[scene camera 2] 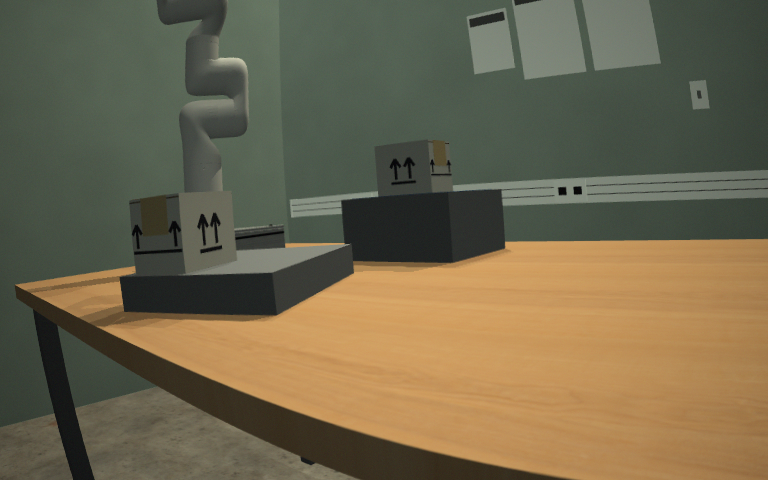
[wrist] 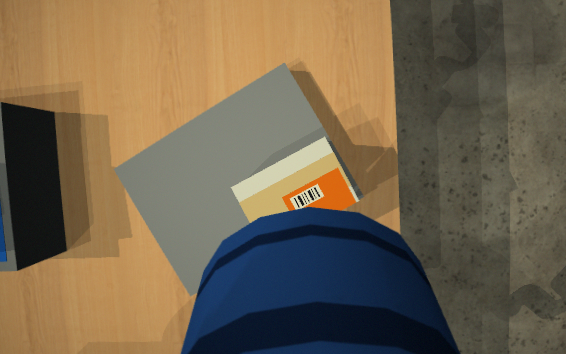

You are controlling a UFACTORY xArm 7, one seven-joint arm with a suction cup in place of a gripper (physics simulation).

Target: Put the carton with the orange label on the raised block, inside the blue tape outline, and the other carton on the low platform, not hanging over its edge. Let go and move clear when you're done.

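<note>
The carton with the orange label (scene camera 2: 206, 232) (wrist: 320, 187) stands upright on the low grey platform (scene camera 2: 198, 294) (wrist: 210, 160), near one edge; its label shows in the wrist view. The other carton (scene camera 2: 403, 169) stands upright on the raised dark block (scene camera 2: 396, 229) (wrist: 37, 185). Part of the blue tape outline (wrist: 2, 235) shows at the far left of the wrist view; it does not show in the scene view. My blue suction cup (wrist: 310, 215) hides part of the orange-label carton in the wrist view. It is above that carton, apart from it, holding nothing, and out of frame in the scene view.
The grey arm (scene camera 2: 215, 118) rises behind the low platform. A low grey box-like object (scene camera 2: 260, 237) shows behind the orange-label carton. The wooden table (scene camera 2: 453, 339) (wrist: 200, 45) ends close beside the low platform, with concrete floor (wrist: 475, 175) beyond.
</note>
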